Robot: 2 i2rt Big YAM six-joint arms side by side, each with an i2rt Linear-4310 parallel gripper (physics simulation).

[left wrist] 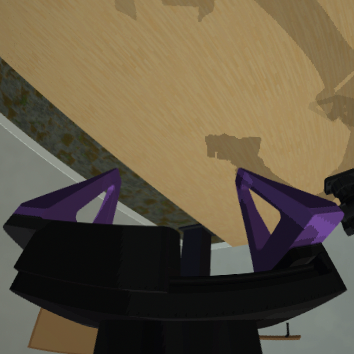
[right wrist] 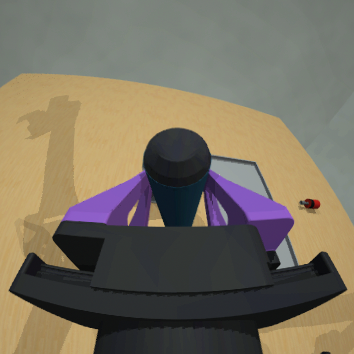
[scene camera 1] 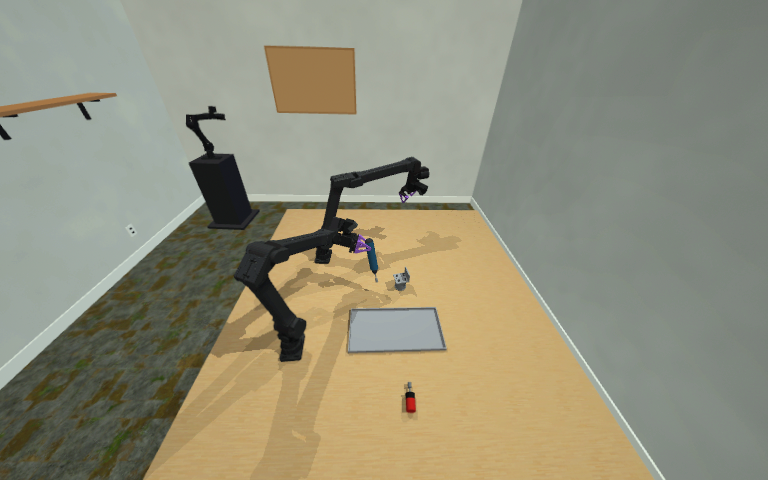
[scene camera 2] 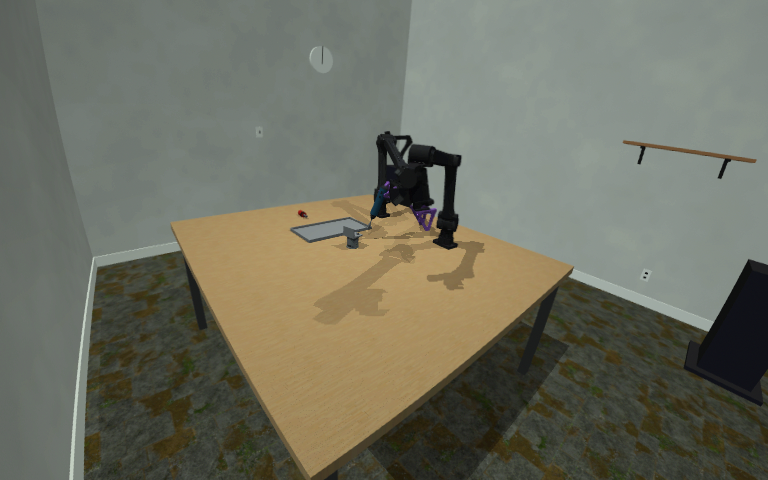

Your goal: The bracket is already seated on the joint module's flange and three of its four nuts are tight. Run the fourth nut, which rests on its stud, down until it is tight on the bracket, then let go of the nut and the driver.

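Where they show: left gripper, fingertip midpoint: (left wrist: 177,174) (scene camera 1: 406,199) (scene camera 2: 424,227); right gripper, fingertip midpoint: (right wrist: 177,174) (scene camera 1: 371,247) (scene camera 2: 381,194); left arm's base, origin of the base link: (left wrist: 340,179) (scene camera 1: 323,257) (scene camera 2: 444,244); right arm's base, origin of the base link: (scene camera 1: 293,347) (scene camera 2: 380,215).
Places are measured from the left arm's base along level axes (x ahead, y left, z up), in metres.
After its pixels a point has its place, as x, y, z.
The joint module with the grey bracket (scene camera 1: 400,278) {0.459, -0.234, 0.069} (scene camera 2: 352,236) {0.490, -0.190, 0.072} stands upright on the table; its nuts are too small to judge. My right gripper (scene camera 1: 367,245) {0.305, -0.218, 0.260} (scene camera 2: 385,191) {0.305, -0.218, 0.260} (right wrist: 177,174) {0.305, -0.218, 0.260} is shut on the blue driver (scene camera 1: 372,257) {0.311, -0.249, 0.222} (scene camera 2: 376,204) {0.327, -0.222, 0.207} (right wrist: 177,197) {0.275, -0.215, 0.273} by its handle. The driver points down, slightly tilted, its tip off the bracket, to the left of it in scene camera 1 and to the right in scene camera 2. My left gripper (scene camera 1: 405,196) {0.510, 0.278, 0.269} (left wrist: 177,174) {0.510, 0.278, 0.269} is open and empty, high over the table, far from the bracket.
A grey tray (scene camera 1: 396,351) {0.429, -0.602, 0.004} (scene camera 2: 309,240) {0.629, -0.376, 0.012} lies near the bracket. A red-handled driver (scene camera 1: 410,401) {0.471, -0.805, 0.034} (scene camera 2: 302,213) {0.482, -0.775, 0.028} (right wrist: 313,203) {0.462, -0.787, 0.032} lies on the table beyond the tray. A black pedestal (scene camera 1: 222,189) with a small arm stands off the table.
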